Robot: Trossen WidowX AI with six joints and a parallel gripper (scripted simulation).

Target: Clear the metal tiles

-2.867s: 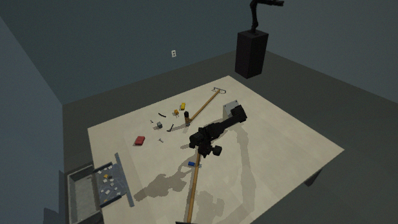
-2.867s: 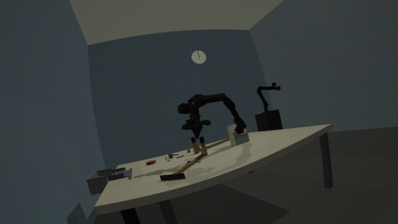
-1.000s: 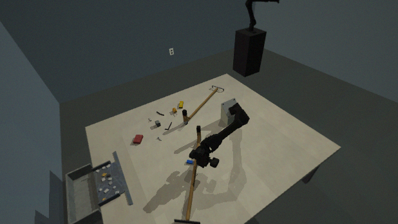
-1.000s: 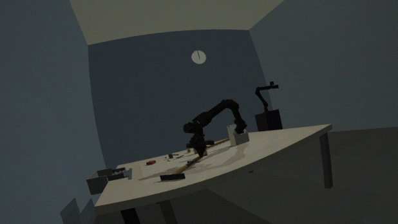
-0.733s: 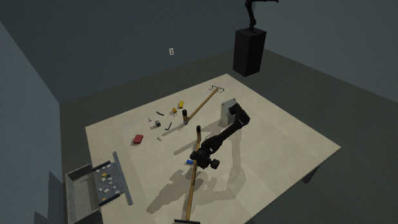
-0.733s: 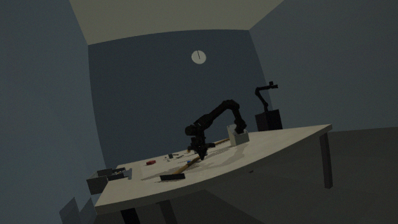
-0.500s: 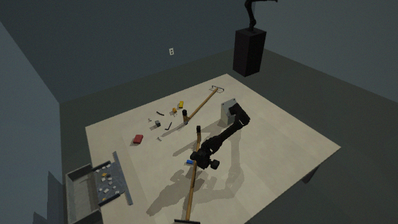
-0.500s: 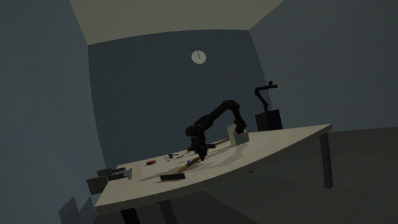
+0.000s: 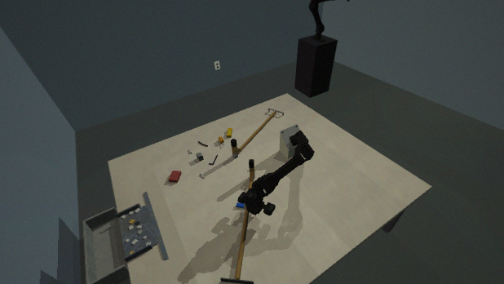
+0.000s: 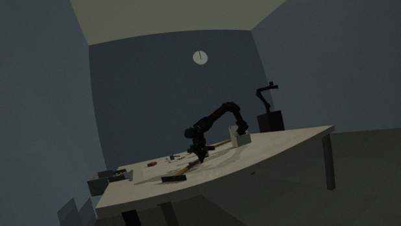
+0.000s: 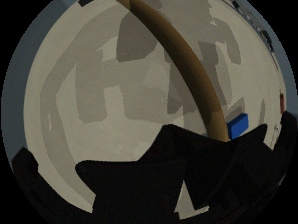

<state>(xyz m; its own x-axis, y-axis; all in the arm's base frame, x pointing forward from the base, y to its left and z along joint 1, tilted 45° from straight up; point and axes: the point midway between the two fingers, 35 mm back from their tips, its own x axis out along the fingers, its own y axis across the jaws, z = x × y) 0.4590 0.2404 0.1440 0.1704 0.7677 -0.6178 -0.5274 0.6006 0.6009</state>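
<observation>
Now: the long scraper 50 mm ahead of my gripper tip, 50 mm above it and 10 mm to the right of it. Round my gripper tip: black hex key (490 mm to the right, 40 mm ahead, 10 mm below); then blue piece (80 mm to the right, 20 mm ahead, 10 mm below); then red block (490 mm to the right, 290 mm ahead).
</observation>
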